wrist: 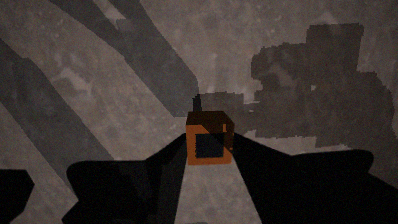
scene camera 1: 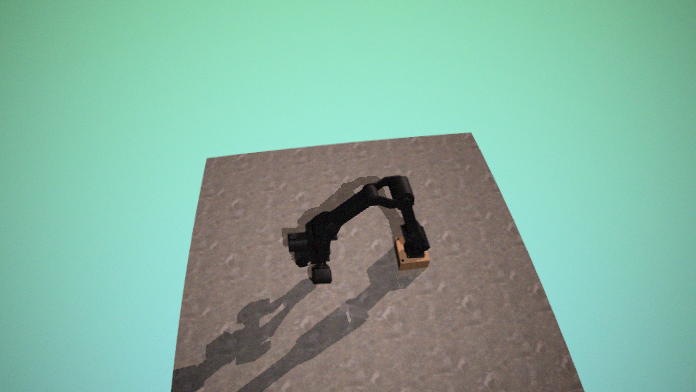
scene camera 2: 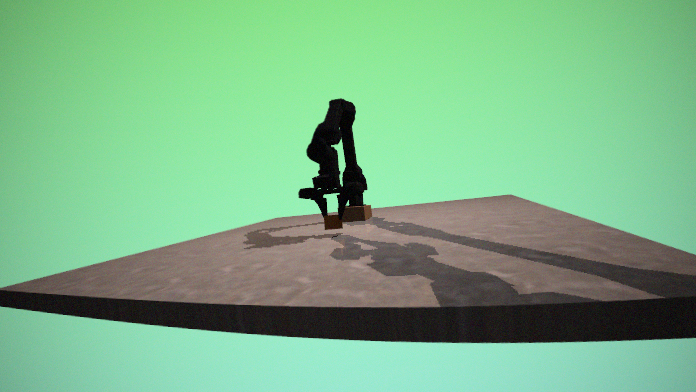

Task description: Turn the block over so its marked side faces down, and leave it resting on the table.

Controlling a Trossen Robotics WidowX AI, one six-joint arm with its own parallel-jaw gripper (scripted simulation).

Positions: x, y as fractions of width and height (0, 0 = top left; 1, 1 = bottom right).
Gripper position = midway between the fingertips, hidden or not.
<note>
My gripper (scene camera 1: 0.46, 0.69) holds a block (wrist: 0.53, 0.60).
My gripper shows as well in the wrist view (wrist: 0.52, 0.61).
</note>
